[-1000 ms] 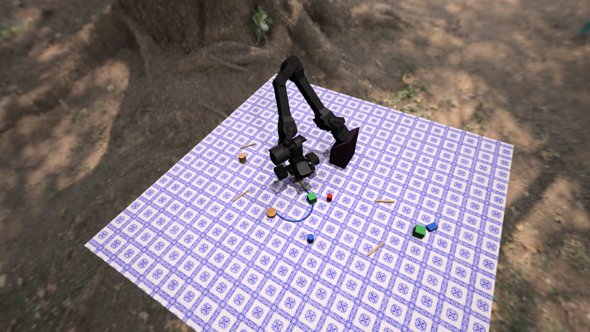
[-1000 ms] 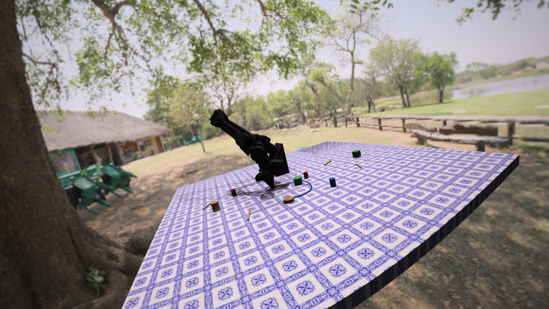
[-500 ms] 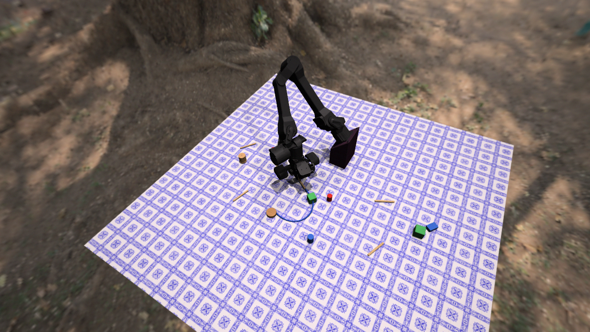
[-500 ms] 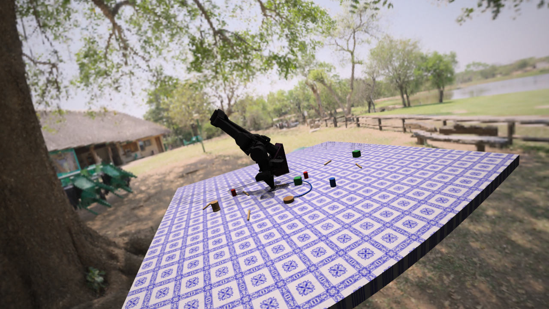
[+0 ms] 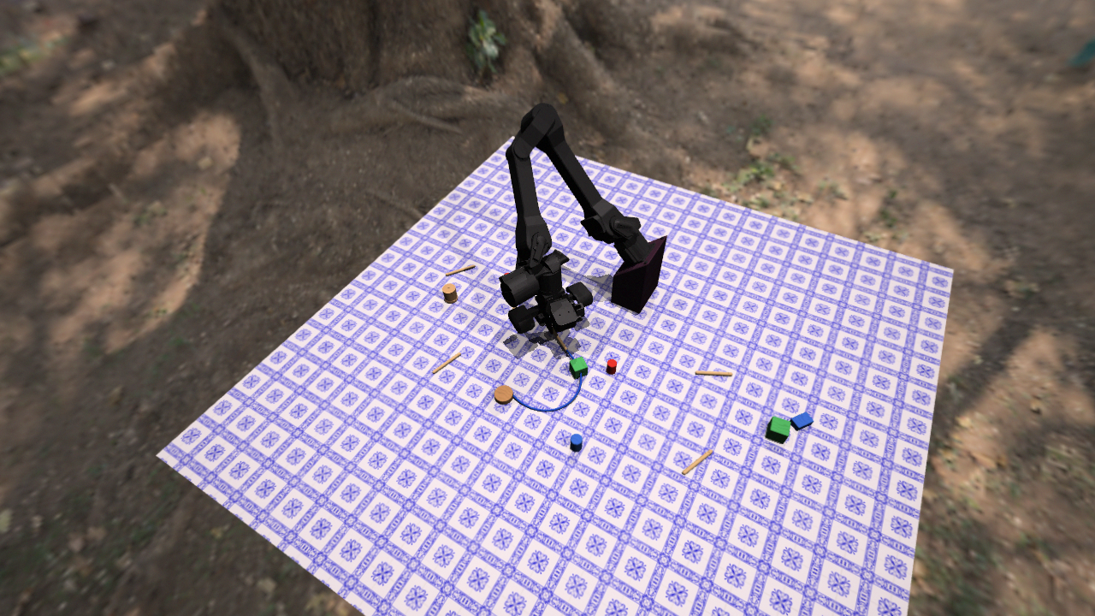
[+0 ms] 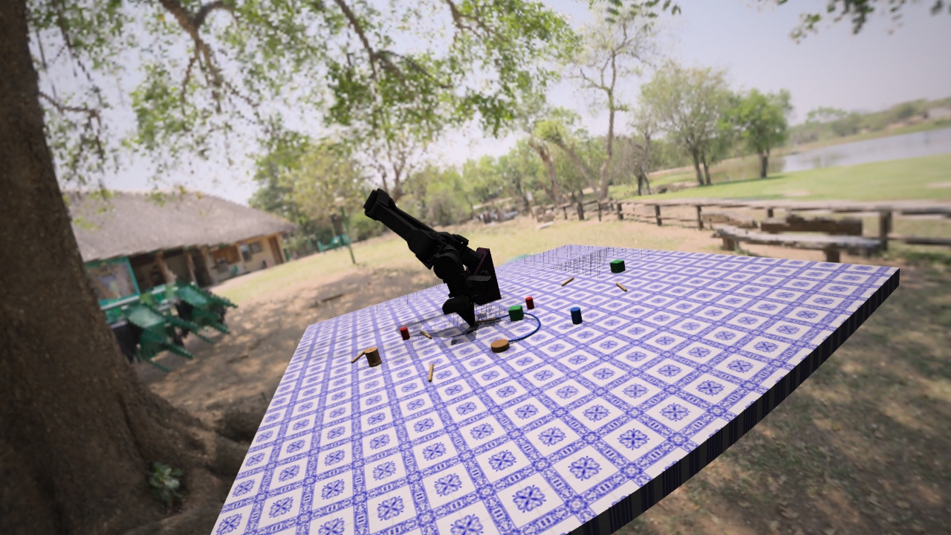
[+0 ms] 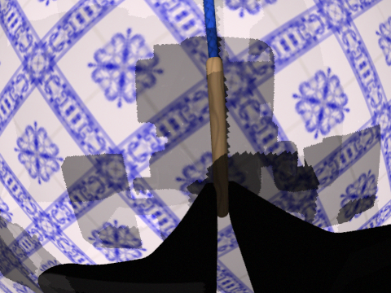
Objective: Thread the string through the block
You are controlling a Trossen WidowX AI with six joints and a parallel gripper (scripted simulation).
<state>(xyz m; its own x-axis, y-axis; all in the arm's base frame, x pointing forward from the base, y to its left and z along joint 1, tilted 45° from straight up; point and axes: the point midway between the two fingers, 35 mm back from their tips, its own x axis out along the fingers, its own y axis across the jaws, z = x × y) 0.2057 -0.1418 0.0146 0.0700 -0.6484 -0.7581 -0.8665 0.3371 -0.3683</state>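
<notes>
Now: gripper tip 2 cm short of the thin stick, 4 cm to the right of it and 1 cm below it. Round my gripper tip: round wooden button 20 cm ahead, 1 cm above; then string 3 cm ahead, 5 cm to the left, 1 cm above; then wooden cylinder 4 cm ahead, 27 cm to the right, 2 cm above.
</notes>
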